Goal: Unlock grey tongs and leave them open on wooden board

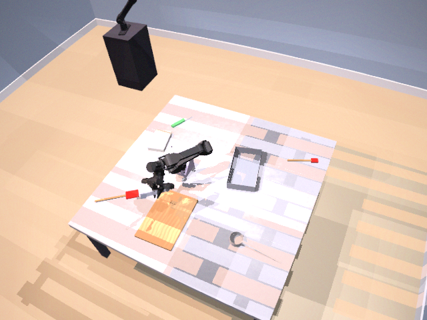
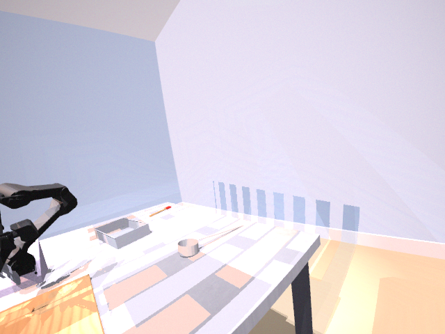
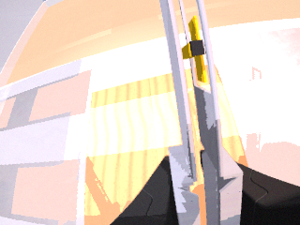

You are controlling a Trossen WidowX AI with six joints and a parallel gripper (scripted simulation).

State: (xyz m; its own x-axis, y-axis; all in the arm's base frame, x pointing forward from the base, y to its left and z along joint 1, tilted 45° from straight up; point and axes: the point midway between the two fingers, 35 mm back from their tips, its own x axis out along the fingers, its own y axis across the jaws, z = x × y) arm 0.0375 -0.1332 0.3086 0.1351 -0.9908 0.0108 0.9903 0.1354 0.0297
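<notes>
The wooden board lies 5 cm ahead of my gripper tip, 1 cm to the right of it and 16 cm below it. From my gripper tip the other things lie so: yellow lock piece (1 cm behind, 1 cm to the right, 6 cm above); then red-headed spatula (30 cm behind, 16 cm below); then grey roasting tin (33 cm ahead, 49 cm to the left, 14 cm below).
</notes>
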